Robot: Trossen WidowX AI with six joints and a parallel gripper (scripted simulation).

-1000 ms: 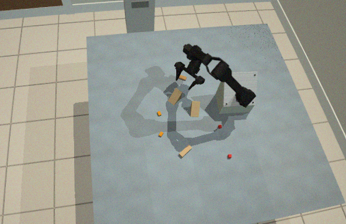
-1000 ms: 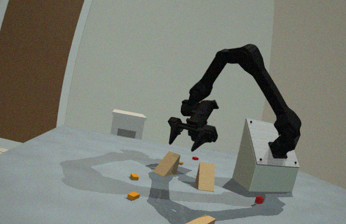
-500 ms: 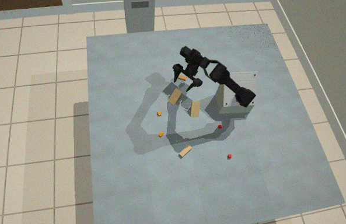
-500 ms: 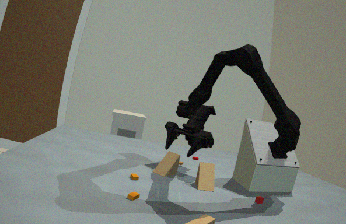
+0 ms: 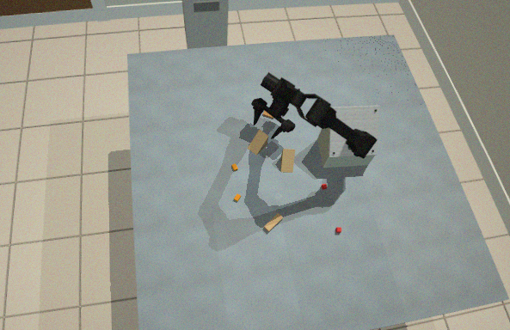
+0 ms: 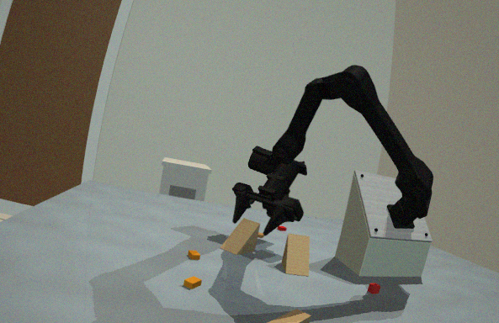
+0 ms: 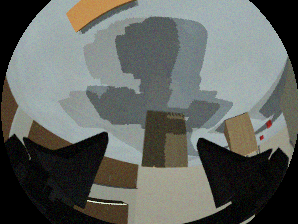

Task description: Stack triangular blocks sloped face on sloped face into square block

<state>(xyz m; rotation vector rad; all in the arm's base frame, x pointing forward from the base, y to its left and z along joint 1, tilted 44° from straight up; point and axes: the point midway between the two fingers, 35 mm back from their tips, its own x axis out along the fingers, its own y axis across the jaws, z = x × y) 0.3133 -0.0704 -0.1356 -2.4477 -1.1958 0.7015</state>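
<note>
My gripper tip is 30 mm to the right of the tan triangular block, 30 mm above it and 10 mm short of it. The rest, counted from my gripper tip: flat tan plank: 370 mm to the left, 40 mm below, 20 mm ahead.
</note>
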